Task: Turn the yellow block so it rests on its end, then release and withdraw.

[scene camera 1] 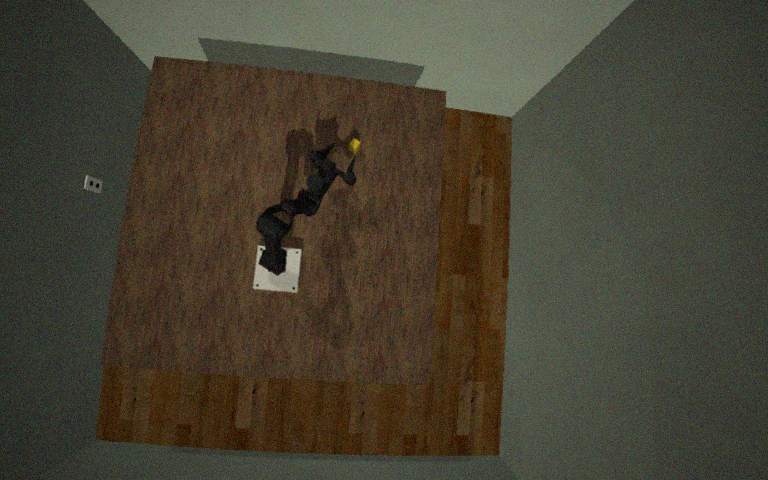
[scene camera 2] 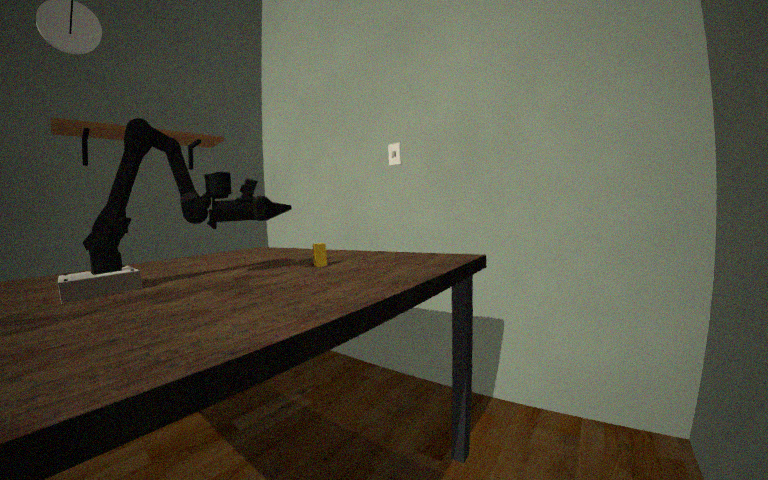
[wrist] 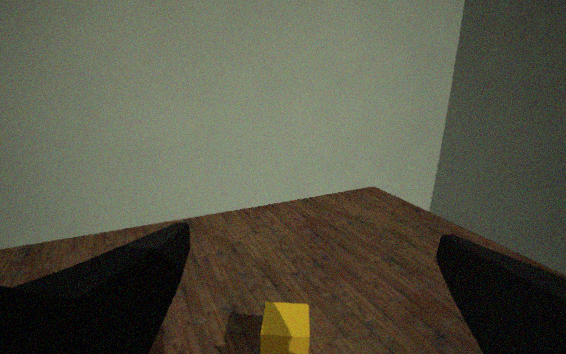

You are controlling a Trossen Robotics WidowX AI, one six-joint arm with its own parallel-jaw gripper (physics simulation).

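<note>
The yellow block (scene camera 1: 355, 145) (scene camera 2: 320, 255) (wrist: 286, 327) stands upright on its end on the brown table (scene camera 1: 226, 328) (scene camera 2: 186, 333) (wrist: 340, 240). In the wrist view it shows low in the middle, cut off by the bottom edge, with a shadow to its left. My gripper (scene camera 1: 343, 151) (scene camera 2: 290, 207) (wrist: 315, 241) is wide open and empty. In scene camera 2 it is roughly level, above the table, higher than the block's top and to the left of it, apart from the block.
The arm's white base plate (scene camera 1: 289, 277) (scene camera 2: 101, 286) stands on the table. The table's far corner (scene camera 2: 481, 260) (wrist: 372, 190) lies beyond the block, with a pale green wall (scene camera 2: 538, 169) (wrist: 250, 100) behind. A wooden shelf (scene camera 2: 104, 129) is on the wall behind the arm.
</note>
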